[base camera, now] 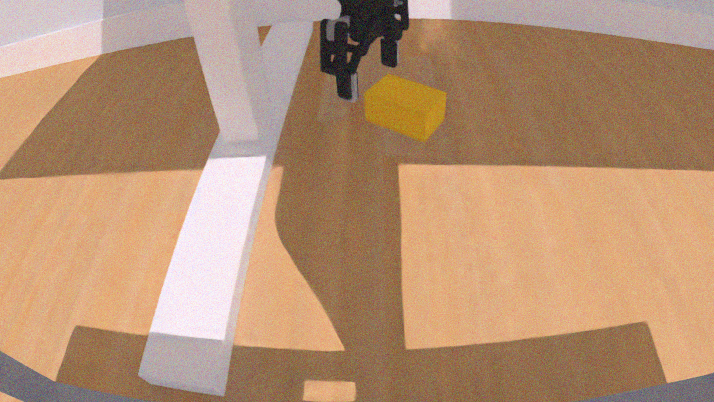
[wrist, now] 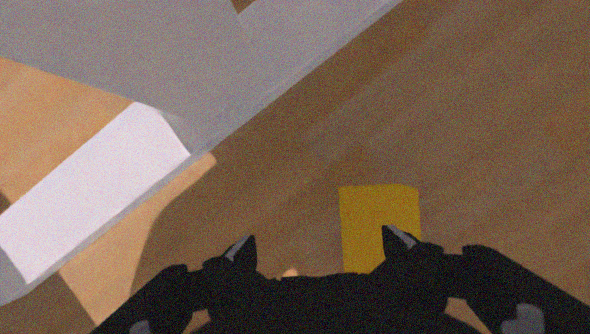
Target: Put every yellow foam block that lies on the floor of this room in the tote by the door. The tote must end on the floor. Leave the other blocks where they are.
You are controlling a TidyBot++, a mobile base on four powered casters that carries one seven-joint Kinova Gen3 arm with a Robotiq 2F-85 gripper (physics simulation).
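Places are measured from the arm's base along level axes (x ahead, y right, z down), in metres.
Pixels of known places: gripper, fingertip midpoint: (base camera: 370, 81) (wrist: 317, 244).
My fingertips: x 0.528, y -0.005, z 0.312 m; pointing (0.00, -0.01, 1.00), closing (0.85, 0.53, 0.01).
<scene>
Ahead of a thing's pixels: the offset from my fingertips to its top centre. "spot": to the spot under its first point.
A yellow foam block {dz +0.040, dx +0.035, dy +0.044 m} (base camera: 404, 107) (wrist: 375, 215) lies on the wooden floor, in shadow. My gripper (base camera: 369, 75) (wrist: 317, 244) is open and empty, above the floor and pointing down. In the base camera view it hangs up and to the left of the block. In the wrist view the right fingertip overlaps the block and the left fingertip is over floor left of it. The lower end of the block is hidden behind the gripper. The tote does not show in either view.
A long white beam-like piece {spot: dz +0.060, dx -0.184, dy -0.161 m} (base camera: 215, 240) (wrist: 100, 185) lies on the floor left of the gripper and block, with a white upright (base camera: 230, 75) rising at its far part. A pale wall base (base camera: 575, 30) runs behind. A grey edge (base camera: 25, 375) shows at the lower left.
</scene>
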